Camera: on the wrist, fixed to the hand. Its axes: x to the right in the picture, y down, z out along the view.
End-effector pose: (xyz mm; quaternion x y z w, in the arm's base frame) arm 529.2 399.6 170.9 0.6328 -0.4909 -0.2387 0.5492
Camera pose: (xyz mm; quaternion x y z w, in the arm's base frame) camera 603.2 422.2 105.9 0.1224 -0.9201 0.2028 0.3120
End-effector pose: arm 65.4 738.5 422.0 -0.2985 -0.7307 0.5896 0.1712
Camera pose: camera 82.4 765.5 517.9 0.5649 0.1870 -0.7018 0.3916
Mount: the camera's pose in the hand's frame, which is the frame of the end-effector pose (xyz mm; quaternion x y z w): -5.5 -85.1 -54.3 0.1890 -0.1946 0.7080 0.6520
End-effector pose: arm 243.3 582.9 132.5 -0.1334 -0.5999 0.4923 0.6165
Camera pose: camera 329.7 561.0 180.1 0.2994 0.3236 -0.8968 0.0381
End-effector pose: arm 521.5 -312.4 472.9 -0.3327 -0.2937 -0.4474 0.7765
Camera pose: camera 452.0 -384.2 457.4 -0.3652 -0.1916 0.3783 0.8288
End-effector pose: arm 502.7 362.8 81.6 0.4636 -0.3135 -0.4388 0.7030
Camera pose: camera 518.7 372.5 -17.8 0.1278 -0.7524 0.1807 0.6204
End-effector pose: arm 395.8 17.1 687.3 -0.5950 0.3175 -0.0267 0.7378
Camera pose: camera 393.1 -52.1 761.0 -0.0289 0.4797 0.5608 0.6742
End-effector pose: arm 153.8 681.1 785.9 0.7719 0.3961 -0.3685 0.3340
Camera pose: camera 95.1 762.4 798.9 0.7751 -0.4229 -0.2289 0.4099
